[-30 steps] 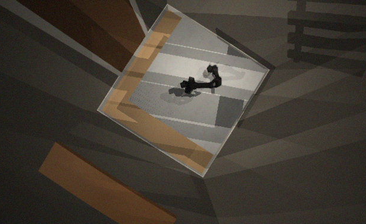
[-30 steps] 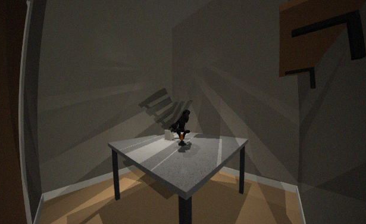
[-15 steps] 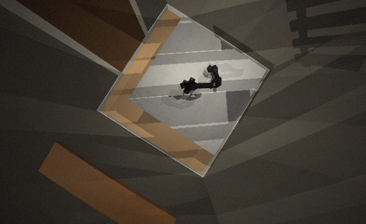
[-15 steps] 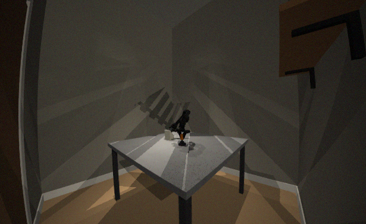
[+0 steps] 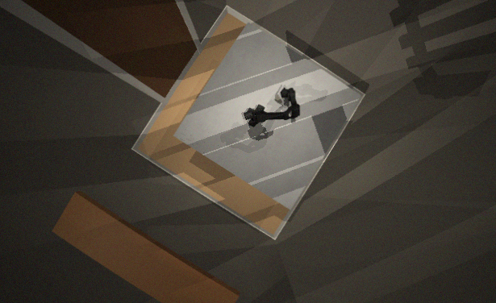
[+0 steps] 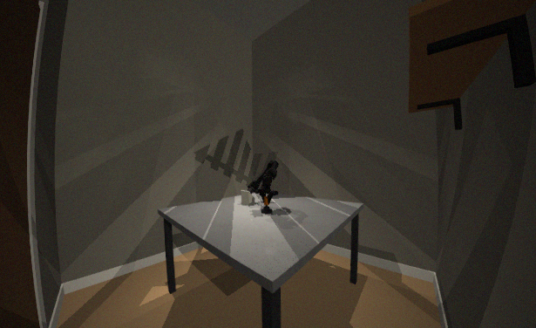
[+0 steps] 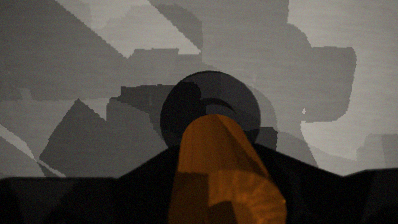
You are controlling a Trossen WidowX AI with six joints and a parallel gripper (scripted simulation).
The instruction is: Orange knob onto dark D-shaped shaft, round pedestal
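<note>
Right now my gripper tip is 2 cm below the orange knob. Round my gripper tip: dark round pedestal (4 cm below).
</note>
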